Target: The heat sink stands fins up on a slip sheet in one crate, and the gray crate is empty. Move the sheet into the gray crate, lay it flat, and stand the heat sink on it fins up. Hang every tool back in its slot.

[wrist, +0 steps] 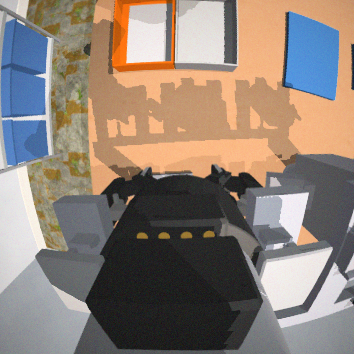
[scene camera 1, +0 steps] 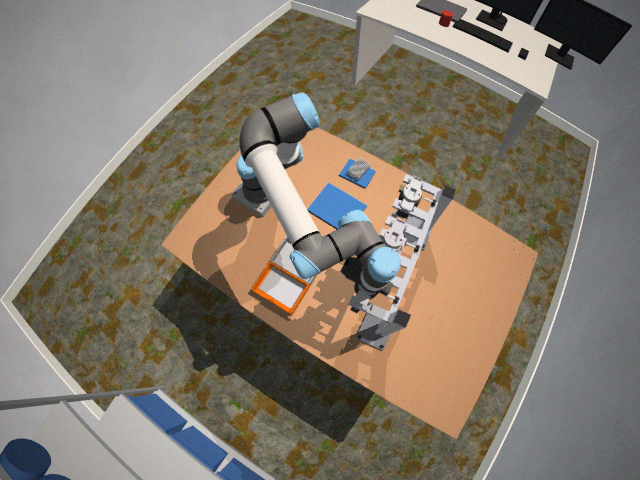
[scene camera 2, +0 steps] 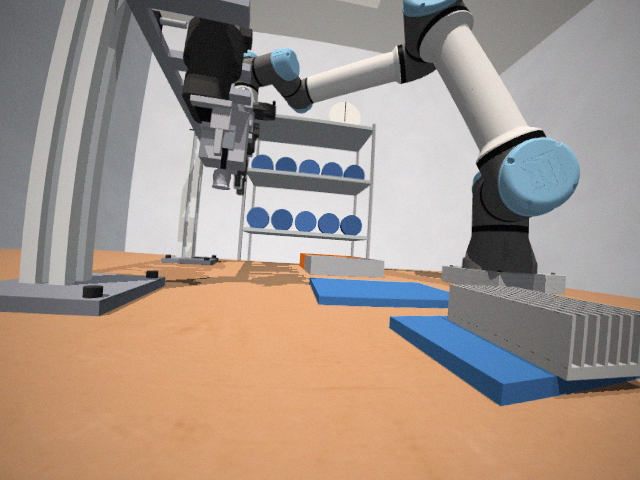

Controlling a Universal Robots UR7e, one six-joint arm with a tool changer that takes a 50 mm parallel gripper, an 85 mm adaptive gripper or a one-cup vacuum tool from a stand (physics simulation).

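Seen in the pictures: arm's base, origin of the base link: [scene camera 1: 259, 188] [scene camera 2: 497, 270].
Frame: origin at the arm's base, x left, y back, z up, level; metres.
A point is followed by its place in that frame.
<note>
The heat sink [scene camera 1: 358, 168] {x 0.302, y -0.346, z -0.005 m} [scene camera 2: 511, 330] {x 0.318, y -0.379, z -0.017 m} stands fins up on the small blue mat [scene camera 1: 365, 181] {x 0.268, y -0.399, z -0.029 m} [scene camera 2: 465, 343] {x 0.302, y -0.397, z -0.029 m}. A flat white surface [scene camera 1: 281, 291] {x -0.349, y -0.315, z -0.034 m} [wrist: 146, 32] {x -0.340, y -0.309, z -0.034 m}, seemingly the slip sheet, lies in the orange crate [scene camera 1: 273, 303] {x -0.410, y -0.319, z 0.003 m} [wrist: 119, 37] {x -0.405, y -0.316, z -0.028 m}. The gray crate [scene camera 2: 343, 266] {x -0.134, y -0.332, z -0.016 m} [wrist: 206, 66] {x -0.203, y -0.408, z -0.017 m} adjoins it and shows a pale floor; the arm partly hides it in scene camera 1. My gripper [wrist: 181, 172], the adaptive one, is open and empty, between slot arms of the tool rack [scene camera 1: 374, 335] {x -0.336, y -0.725, z -0.027 m} [scene camera 2: 67, 304] {x 0.222, y -0.664, z -0.031 m} [wrist: 80, 217] {x -0.313, y -0.590, z 0.303 m}. Whether it is seated or still coupled cannot be told.
A larger blue mat [scene camera 1: 330, 200] {x 0.105, y -0.303, z -0.029 m} [scene camera 2: 372, 292] {x 0.131, y -0.379, z -0.029 m} [wrist: 311, 57] {x 0.078, y -0.354, z -0.029 m} lies between the crates and the small mat. Two other tools [scene camera 1: 412, 192] {x 0.105, y -0.611, z 0.309 m} [scene camera 1: 395, 236] {x -0.072, y -0.620, z 0.309 m} hang in the rack. A silver suction cup [scene camera 2: 221, 179] shows below them in scene camera 2.
</note>
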